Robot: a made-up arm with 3 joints.
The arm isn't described. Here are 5 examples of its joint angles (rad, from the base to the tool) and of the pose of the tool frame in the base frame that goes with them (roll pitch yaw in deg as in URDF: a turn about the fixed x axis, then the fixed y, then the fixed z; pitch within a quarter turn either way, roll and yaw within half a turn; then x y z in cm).
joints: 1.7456 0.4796 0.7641
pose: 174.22 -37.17 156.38 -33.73 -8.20 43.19
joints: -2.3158 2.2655 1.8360
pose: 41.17 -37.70 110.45 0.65 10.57 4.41
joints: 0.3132 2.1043 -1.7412
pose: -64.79 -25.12 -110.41 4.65 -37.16 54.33
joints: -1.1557 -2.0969 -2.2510
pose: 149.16 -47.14 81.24 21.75 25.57 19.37
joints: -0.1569 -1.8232 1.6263
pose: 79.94 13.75 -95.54 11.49 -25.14 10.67
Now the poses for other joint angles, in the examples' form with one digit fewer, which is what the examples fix.
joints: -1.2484 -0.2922 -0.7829
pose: 168.6 62.4 154.0 -1.7 -7.7 -31.3
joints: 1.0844 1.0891 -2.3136
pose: -39.4 49.2 -91.3 -2.1 -41.1 15.6
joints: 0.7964 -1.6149 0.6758
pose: 124.0 -32.6 -47.9 23.7 -20.2 42.4
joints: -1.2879 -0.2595 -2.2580
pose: 175.5 -23.6 167.5 -21.6 -6.6 3.9
